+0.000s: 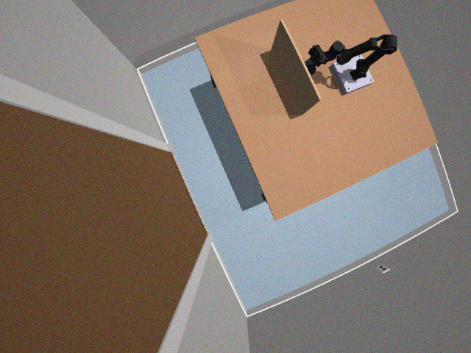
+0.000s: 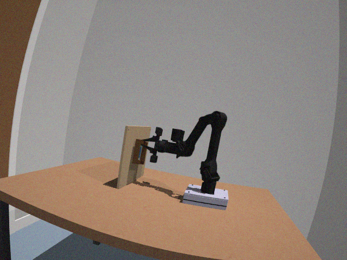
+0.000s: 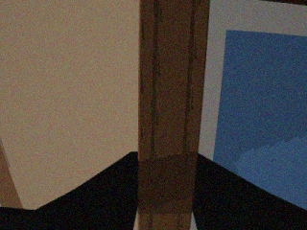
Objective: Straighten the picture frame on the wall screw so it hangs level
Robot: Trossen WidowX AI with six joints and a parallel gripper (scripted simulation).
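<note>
My gripper tip is now 1 cm to the right of the picture frame and 5 cm above it. Round my gripper tip: wall panel (1 cm ahead, 2 cm to the right, 7 cm below).
</note>
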